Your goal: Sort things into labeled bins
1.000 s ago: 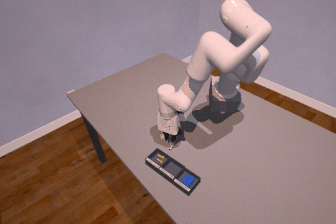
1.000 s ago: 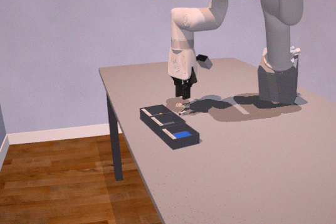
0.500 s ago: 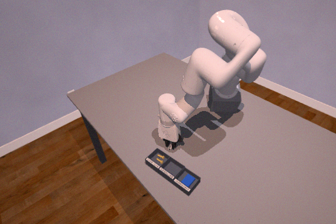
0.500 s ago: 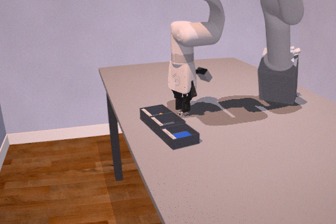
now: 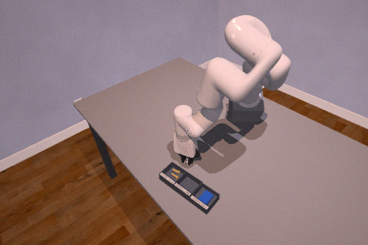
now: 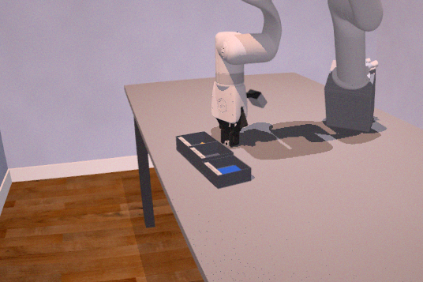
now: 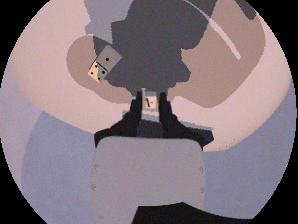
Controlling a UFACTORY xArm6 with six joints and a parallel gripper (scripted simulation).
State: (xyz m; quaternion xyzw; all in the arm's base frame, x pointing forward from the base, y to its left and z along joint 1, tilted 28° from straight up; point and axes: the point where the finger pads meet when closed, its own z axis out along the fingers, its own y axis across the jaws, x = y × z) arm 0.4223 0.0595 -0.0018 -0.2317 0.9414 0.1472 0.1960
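The blue block lies 20 cm to the left of my hand, 4 cm ahead of it and 1 cm below it. The rest, counted from my hand: cream domino (9 cm to the right, 2 cm below, 1 cm behind).
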